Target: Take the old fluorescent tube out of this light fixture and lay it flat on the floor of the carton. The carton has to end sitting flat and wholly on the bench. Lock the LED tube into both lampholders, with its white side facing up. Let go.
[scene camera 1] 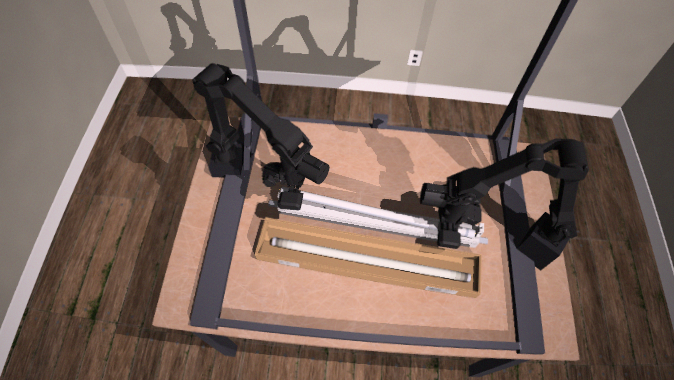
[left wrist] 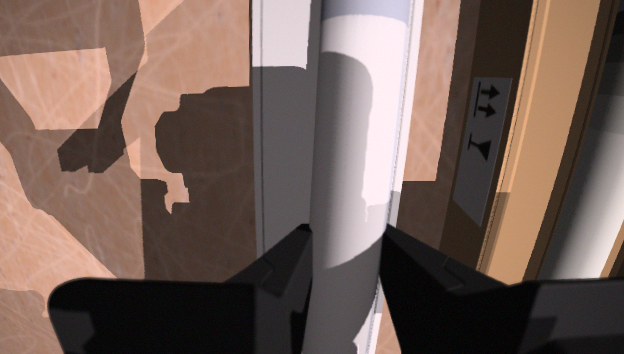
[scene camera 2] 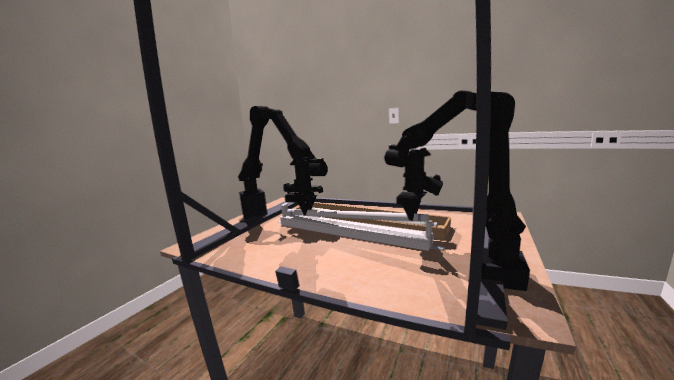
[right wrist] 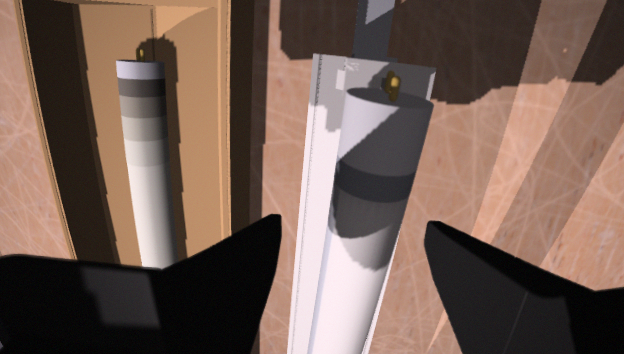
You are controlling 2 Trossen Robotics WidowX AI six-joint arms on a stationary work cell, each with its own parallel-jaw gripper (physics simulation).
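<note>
The LED tube shows white on top and lies slightly skewed above the white fixture. Its brass pins show at its far end in the right wrist view, over the fixture's end. Its seating at the other end is hidden. My left gripper is shut on the tube. My right gripper is open around the tube near its end, fingers apart from it. The old fluorescent tube, with darkened ends, lies in the carton.
The carton runs alongside the fixture on the bench, its long wall close to the fixture. Dark frame rails border the bench, and upright posts stand beside the arms. A small dark block sits on one rail.
</note>
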